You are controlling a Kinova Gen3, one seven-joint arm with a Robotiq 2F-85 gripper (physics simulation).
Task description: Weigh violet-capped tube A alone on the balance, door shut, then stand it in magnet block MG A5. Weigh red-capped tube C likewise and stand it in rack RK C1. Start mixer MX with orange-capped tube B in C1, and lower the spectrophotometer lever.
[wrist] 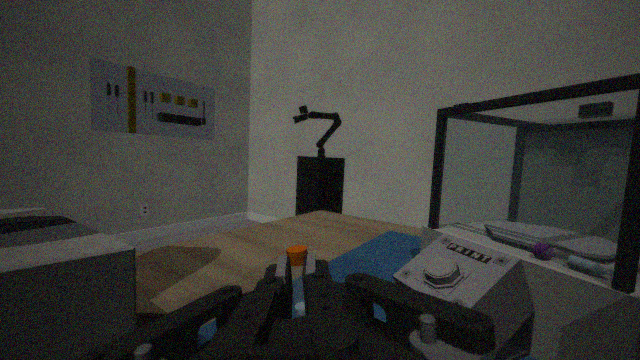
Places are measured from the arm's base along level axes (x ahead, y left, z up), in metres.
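Where they show: gripper, fingertip midpoint: [298, 269].
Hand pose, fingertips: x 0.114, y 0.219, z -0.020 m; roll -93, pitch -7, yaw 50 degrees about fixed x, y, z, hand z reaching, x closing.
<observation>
Each offset is from my fingertips to the centre of the thing. "spot": to the spot under its first point. Level surfaces: height alone.
My gripper [298, 269] is shut on the orange-capped tube B {dy -0.001, dx +0.003, dz -0.009 m} [297, 256] in the wrist view. The orange cap stands above the fingertips, and the clear body runs down between the fingers. The balance {spot: dy +0.204, dx -0.005, dz +0.062 m} [438, 170], with a black-framed glass chamber and a PRINT panel, stands at the right. The violet-capped tube A {spot: dy +0.173, dx +0.097, dz +0.003 m} [542, 251] appears to lie on its side in the chamber, near the pan, with its pale body to the right of the cap. Whether the balance door is shut, I cannot tell. The red-capped tube C, magnet block MG and rack RK do not show.
A grey box-shaped device [65, 295] stands at the left edge. A blue flat-topped object [382, 252] lies on the wooden table {dz -0.084 m} [320, 227] beside the balance's PRINT panel. A black stand [320, 185] with a jointed arm is by the far wall.
</observation>
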